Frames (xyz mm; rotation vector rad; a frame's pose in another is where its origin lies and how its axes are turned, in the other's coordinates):
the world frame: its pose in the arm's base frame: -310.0 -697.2 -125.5 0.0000 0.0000 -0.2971
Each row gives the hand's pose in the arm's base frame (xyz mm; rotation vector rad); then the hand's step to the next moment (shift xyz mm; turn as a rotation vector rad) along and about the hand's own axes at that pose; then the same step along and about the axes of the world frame.
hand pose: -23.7 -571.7 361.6 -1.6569 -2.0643 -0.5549
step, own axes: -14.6 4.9 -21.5 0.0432 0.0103 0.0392
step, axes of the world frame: 15.6 -19.0 9.7 -0.0186 0.0557 -0.0077
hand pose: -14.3 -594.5 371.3 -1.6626 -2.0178 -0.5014
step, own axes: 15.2 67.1 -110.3 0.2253 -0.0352 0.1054
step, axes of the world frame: 84.7 -11.7 97.9 -0.1468 0.1993 0.0430
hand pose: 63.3 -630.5 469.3 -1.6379 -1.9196 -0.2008
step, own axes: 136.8 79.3 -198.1 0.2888 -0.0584 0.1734
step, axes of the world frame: 116.9 76.3 211.6 -0.2170 0.2627 0.0276
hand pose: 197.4 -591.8 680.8 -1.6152 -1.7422 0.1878
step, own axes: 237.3 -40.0 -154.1 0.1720 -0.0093 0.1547
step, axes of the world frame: 27.9 166.9 230.3 -0.1460 0.1763 -0.0348
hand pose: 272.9 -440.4 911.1 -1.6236 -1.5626 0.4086
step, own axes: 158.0 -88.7 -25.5 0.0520 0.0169 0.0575
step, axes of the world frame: -50.5 119.9 128.6 -0.0407 0.0604 -0.0315
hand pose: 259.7 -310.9 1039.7 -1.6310 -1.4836 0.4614
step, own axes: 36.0 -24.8 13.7 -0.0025 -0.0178 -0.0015
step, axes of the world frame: -27.5 29.7 21.4 -0.0087 -0.0071 0.0141
